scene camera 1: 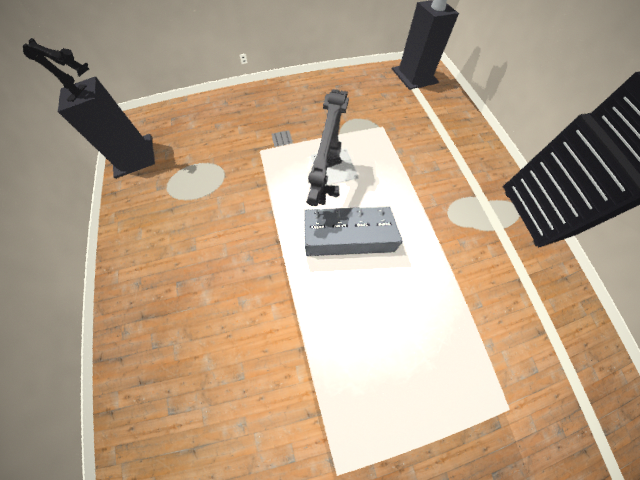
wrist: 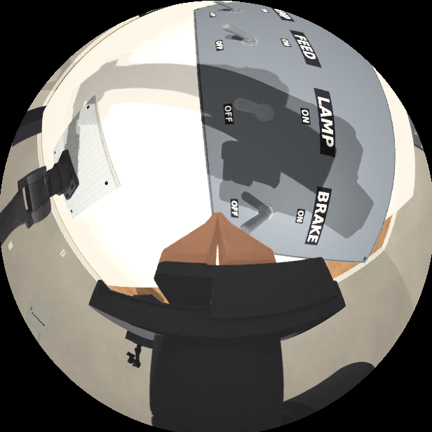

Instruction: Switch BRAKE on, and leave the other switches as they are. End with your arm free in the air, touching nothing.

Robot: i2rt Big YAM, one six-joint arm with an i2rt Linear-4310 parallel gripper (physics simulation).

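Where they show: gripper, fingertip midpoint: (scene camera 1: 320,204); arm's base, origin of the base link: (scene camera 1: 331,160).
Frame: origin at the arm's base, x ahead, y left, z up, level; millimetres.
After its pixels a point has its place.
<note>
The grey switch box (scene camera 1: 361,239) @(x 617, y -107, z 135 mm) (wrist: 345,75) has a row of toggle levers. In the wrist view, the BRAKE lever (wrist: 257,219) leans to its OFF label, away from its ON label (wrist: 300,216). The LAMP lever (wrist: 254,108) and the FEED lever (wrist: 240,34) also lean to OFF. A fourth lever (wrist: 229,6) at the top edge leans the same way; its name is partly cut off. My gripper (scene camera 1: 314,200) @(x 342, y -218, z 123 mm) (wrist: 217,218) is shut and empty. Its tips appear at the box edge on the OFF side of the BRAKE lever, with a small gap to the lever; their height is unclear.
The box stands on a white mat (scene camera 1: 392,330) @(x 1083, y -127, z -13 mm), in front of the arm's pale base plate (scene camera 1: 342,170) @(x 98, y 35, z -2 mm) (wrist: 95,160). The arm's shadow falls across the BRAKE and LAMP area. Dark pedestals (scene camera 1: 105,126) (scene camera 1: 424,46) and a black slatted unit (scene camera 1: 563,227) stand farther off.
</note>
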